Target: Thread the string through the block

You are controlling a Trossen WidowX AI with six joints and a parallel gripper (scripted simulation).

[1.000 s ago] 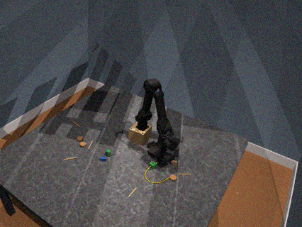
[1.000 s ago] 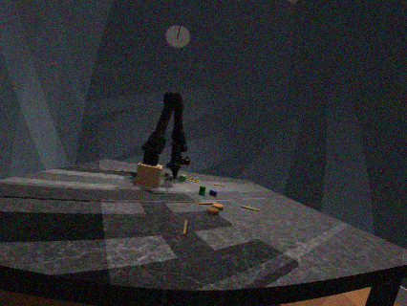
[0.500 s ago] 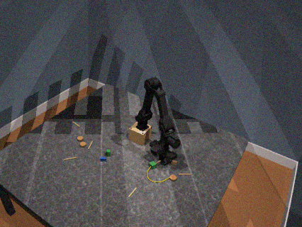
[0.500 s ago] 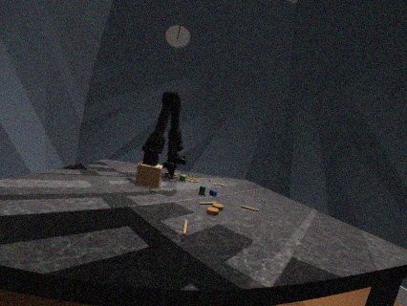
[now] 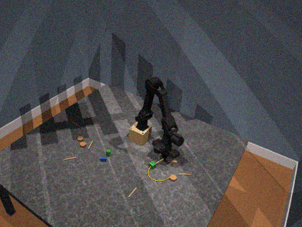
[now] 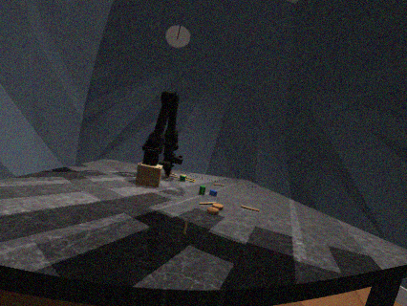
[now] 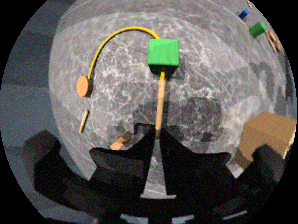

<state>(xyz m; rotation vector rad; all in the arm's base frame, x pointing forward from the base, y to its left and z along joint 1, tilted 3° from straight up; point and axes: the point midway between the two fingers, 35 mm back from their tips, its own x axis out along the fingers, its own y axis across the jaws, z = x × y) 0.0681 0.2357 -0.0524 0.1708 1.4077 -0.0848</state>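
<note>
Right now the small wooden piece is 2 cm behind my gripper tip and 6 cm to the left of it. The rest, counted from my gripper tip: round wooden button 9 cm ahead, 13 cm to the left; then green block 9 cm ahead, 2 cm to the right, 1 cm above; then thin wooden stick 4 cm ahead, 1 cm to the right, 1 cm above.
</note>
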